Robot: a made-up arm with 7 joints. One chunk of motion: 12 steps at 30 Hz.
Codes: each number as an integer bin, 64 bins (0 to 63) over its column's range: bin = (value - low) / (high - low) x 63, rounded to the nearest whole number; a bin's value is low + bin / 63 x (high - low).
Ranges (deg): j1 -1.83..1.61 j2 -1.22..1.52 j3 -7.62..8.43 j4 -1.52..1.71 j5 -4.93..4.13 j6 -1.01..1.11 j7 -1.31..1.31
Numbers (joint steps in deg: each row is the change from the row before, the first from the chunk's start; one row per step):
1: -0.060 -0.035 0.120 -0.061 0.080 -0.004 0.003
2: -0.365 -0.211 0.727 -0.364 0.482 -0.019 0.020
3: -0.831 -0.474 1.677 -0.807 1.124 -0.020 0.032
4: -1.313 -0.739 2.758 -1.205 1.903 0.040 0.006
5: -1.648 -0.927 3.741 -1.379 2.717 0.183 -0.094
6: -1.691 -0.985 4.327 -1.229 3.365 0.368 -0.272
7: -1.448 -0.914 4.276 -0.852 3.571 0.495 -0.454
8: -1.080 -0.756 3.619 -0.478 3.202 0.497 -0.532
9: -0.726 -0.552 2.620 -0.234 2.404 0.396 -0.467
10: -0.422 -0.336 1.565 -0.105 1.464 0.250 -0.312
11: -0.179 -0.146 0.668 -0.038 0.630 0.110 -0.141
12: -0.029 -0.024 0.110 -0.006 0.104 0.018 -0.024
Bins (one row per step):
1: 32 27 30 28 35 30 32
2: 27 23 33 23 38 29 32
3: 18 17 36 14 42 29 32
4: 9 11 41 6 48 31 32
5: 3 7 45 3 53 35 29
6: 3 5 47 6 58 41 25
7: 7 7 47 13 59 45 21
8: 14 11 44 20 57 45 19
9: 20 15 40 25 51 42 20
10: 26 20 36 28 44 37 24
11: 30 25 33 29 39 33 28
12: 33 27 30 30 35 31 31

